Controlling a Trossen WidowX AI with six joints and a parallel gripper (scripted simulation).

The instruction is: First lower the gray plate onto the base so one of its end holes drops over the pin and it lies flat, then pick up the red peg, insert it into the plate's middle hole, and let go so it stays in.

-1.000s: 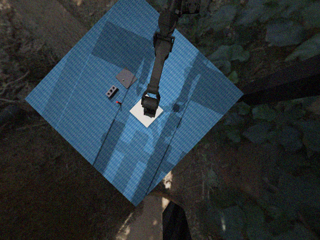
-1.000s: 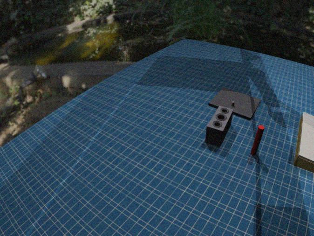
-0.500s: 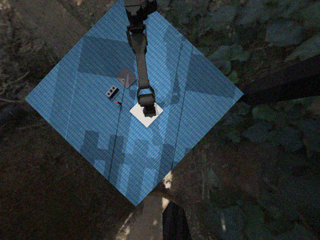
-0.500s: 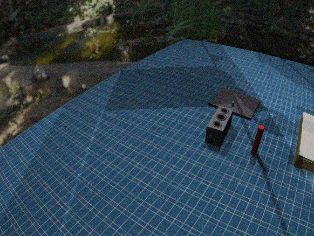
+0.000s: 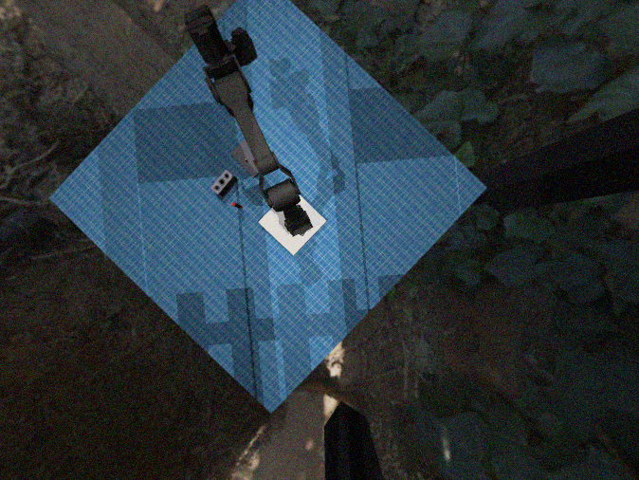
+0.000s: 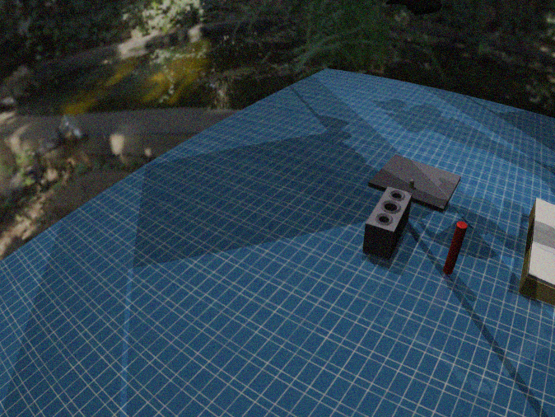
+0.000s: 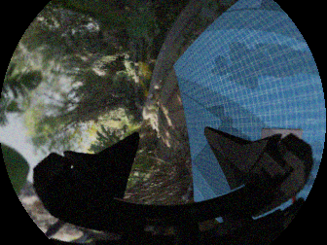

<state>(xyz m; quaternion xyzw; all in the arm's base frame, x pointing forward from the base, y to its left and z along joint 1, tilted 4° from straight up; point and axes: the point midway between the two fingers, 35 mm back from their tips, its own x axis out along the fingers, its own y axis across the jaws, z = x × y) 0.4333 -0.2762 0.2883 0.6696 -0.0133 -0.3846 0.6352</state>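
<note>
Right now my gripper tip is 320 mm to the right of the gray plate, 290 mm above it and 90 mm past it. Round my gripper tip: dark square base (320 mm below, 170 mm to the left, 110 mm behind); red peg (360 mm to the left, 290 mm below, 190 mm behind).
</note>
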